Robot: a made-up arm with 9 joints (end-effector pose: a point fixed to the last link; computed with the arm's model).
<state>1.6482 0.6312 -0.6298 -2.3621 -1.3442 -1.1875 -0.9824 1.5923 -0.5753</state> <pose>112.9 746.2 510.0 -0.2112 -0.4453 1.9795</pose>
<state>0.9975 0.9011 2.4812 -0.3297 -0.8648 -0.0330 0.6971 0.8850 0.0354</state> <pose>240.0 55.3 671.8 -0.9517 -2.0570 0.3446</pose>
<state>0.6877 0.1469 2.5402 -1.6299 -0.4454 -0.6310 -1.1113 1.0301 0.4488</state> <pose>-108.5 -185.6 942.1 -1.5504 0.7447 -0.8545</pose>
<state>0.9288 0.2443 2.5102 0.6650 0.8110 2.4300 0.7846 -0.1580 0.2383</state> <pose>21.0 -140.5 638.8 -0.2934 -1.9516 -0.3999</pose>
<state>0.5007 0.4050 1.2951 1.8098 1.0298 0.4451 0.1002 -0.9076 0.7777</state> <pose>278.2 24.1 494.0 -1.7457 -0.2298 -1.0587</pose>
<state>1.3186 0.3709 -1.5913 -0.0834 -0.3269 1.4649 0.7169 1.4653 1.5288</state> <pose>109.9 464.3 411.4 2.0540 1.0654 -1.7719</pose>
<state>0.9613 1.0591 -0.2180 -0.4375 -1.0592 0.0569 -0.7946 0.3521 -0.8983</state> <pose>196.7 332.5 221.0 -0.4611 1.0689 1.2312</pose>
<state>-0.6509 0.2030 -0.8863 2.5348 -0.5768 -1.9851 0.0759 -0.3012 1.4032</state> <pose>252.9 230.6 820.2 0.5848 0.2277 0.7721</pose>
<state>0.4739 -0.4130 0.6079 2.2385 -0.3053 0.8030 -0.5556 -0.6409 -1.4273</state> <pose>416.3 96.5 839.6 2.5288 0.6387 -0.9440</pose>
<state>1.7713 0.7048 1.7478 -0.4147 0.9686 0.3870 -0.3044 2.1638 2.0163</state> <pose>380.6 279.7 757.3 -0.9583 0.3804 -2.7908</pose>
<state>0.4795 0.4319 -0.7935 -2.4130 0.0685 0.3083 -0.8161 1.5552 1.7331</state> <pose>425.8 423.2 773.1 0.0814 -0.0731 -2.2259</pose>
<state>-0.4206 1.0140 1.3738 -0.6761 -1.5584 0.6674 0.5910 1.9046 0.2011</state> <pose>115.6 -50.4 601.8 0.8680 -2.0529 0.0421</pose>
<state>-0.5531 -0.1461 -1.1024 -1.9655 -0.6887 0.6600 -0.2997 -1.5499 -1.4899</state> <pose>258.3 -42.0 964.6 -0.3711 -2.3310 -0.8038</pose>
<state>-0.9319 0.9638 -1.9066 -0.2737 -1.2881 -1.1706 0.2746 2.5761 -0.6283</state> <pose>127.5 225.9 648.3 2.5375 0.2858 1.4368</pose>
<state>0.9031 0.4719 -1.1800 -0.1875 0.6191 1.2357 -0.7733 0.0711 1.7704</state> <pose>218.8 457.0 476.2 -0.9295 0.8034 -0.8330</pose>
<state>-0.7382 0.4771 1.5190 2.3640 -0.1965 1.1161 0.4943 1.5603 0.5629</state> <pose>275.2 -137.5 576.8 1.2472 1.4646 -0.3220</pose>
